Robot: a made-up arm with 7 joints.
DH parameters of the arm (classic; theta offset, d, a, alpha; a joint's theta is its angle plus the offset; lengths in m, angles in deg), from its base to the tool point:
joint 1: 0 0.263 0 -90
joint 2: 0 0 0 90
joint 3: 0 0.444 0.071 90
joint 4: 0 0 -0.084 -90
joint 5: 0 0.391 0 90
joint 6: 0 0 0.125 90
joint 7: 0 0 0 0
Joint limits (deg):
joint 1: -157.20..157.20
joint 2: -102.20..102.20
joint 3: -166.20..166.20
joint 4: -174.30..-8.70
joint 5: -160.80..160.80
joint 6: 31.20..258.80
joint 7: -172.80..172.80
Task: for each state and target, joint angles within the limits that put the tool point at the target. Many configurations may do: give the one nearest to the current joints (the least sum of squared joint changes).
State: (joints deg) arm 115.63 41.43 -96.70 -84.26 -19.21 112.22 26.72
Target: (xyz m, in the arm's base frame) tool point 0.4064 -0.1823 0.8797
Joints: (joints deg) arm 91.16 25.49 -138.39 -99.69 -17.21 106.74 26.72
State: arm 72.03 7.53 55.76 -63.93 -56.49 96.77 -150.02
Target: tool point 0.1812 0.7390 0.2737
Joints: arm 52.59 42.38 31.32 -95.30 -56.37 88.13 -150.02
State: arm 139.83 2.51 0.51 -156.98 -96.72 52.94 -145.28
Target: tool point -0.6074 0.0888 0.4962
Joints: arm 157.20 9.48 21.97 -114.47 -103.63 58.98 -145.28
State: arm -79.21 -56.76 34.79 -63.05 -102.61 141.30 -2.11
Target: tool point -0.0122 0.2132 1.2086
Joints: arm -65.62 -23.54 16.36 -24.38 -96.37 98.73 -2.11
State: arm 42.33 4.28 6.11 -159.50 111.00 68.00 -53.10
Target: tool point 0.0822 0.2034 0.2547
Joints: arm 47.33 -12.62 9.55 -174.30 94.67 69.60 -53.10
